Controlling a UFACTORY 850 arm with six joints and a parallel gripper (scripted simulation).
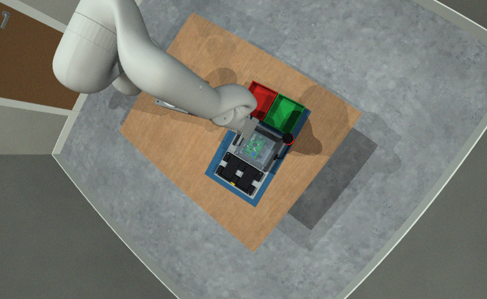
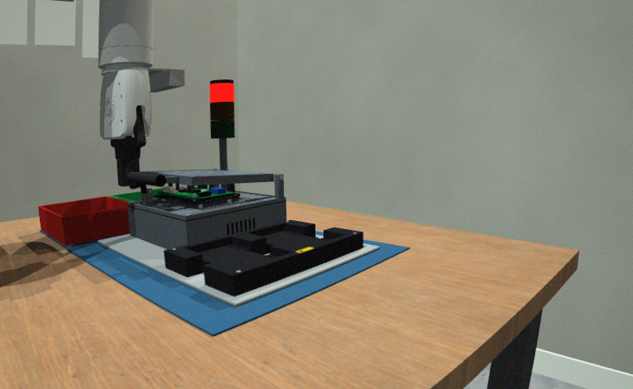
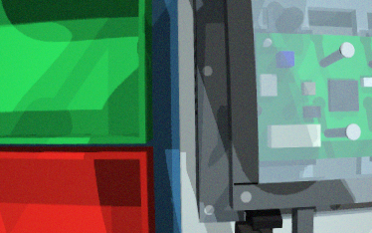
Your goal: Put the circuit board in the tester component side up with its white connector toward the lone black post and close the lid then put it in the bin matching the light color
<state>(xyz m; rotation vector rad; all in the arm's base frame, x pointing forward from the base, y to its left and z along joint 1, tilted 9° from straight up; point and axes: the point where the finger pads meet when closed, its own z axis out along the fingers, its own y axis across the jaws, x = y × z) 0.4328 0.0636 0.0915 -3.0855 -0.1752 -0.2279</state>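
Now: hand 2 cm short of the black hook and 2 cm above it. The rest, counted from my hand: see-through lid: 9 cm ahead, 5 cm to the right, 1 cm below; green circuit board: 9 cm ahead, 5 cm to the right, 3 cm below; red bin: 13 cm to the left, 9 cm below, 4 cm behind.
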